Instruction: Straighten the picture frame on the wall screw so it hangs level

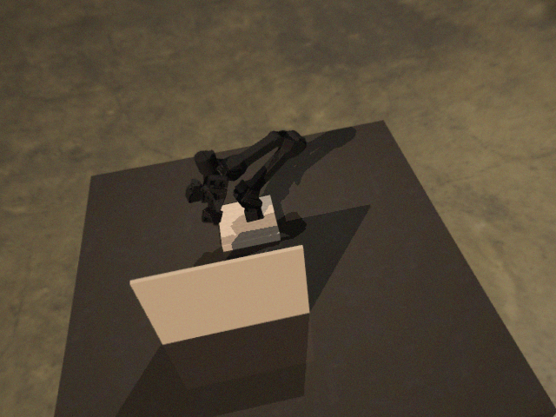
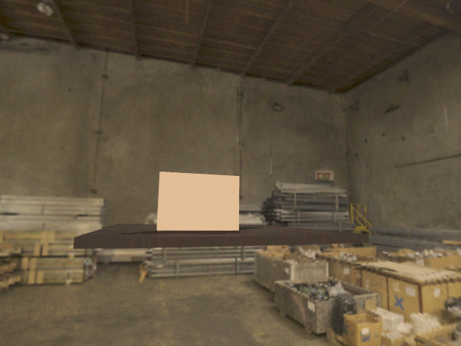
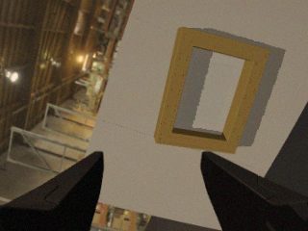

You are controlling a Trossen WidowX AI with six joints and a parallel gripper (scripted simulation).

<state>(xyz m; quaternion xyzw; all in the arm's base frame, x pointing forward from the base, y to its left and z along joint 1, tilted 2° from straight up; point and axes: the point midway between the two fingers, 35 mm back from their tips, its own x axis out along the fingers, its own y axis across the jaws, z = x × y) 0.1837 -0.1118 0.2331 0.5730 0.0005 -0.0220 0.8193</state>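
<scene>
My gripper tip is now 200 mm short of the yellow picture frame, 90 mm above it and 30 mm to the left of it. Round my gripper tip: wall panel (210 mm ahead, 110 mm below, 10 mm to the right).
</scene>
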